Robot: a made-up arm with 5 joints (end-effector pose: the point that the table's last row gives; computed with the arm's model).
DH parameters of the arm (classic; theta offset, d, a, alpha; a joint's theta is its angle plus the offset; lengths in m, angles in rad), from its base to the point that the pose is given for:
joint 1: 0 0.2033 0 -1.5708
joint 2: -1.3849 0 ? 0
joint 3: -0.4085 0 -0.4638 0
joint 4: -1.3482 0 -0.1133 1.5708
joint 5: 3.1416 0.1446 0 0
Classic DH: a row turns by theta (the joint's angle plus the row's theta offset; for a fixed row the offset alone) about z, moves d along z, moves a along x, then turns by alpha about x.
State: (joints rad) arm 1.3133 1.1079 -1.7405 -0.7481 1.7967
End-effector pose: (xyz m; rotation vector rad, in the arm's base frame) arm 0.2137 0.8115 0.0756 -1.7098 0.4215 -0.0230
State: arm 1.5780 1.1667 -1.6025 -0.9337 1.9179
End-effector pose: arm -0.0056 0.7787 -0.0082 -1.7536 0.3009 0.2560
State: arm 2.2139 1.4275 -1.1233 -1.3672 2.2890
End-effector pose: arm -0.2890 0.3857 -0.2447 -2.1854 0.0821 0.8092
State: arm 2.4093 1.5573 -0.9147 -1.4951 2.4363
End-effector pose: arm -0.2438 0.2192 -0.2881 -2.4507 0.0331 0.8376
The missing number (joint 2, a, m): 0.3386
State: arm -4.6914 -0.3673 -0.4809 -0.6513 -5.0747
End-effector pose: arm -0.0105 0.4981 0.4167 -1.6183 -0.3140 -0.2607
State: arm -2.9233 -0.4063 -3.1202 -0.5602 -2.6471
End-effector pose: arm 0.5099 0.1131 0.9074 -1.1904 0.1655 -2.2033
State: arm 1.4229 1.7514 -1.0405 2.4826 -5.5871
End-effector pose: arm -0.0010 -0.0070 -0.1774 -0.0507 -0.0193 -1.0224
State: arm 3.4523 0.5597 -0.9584 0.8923 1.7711
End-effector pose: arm -0.5055 -0.1623 -0.1061 1.8863 2.1069 0.6148
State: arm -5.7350 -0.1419 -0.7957 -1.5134 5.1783
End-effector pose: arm 0.3797 0.2319 0.5401 0.6215 0.6749 2.4525
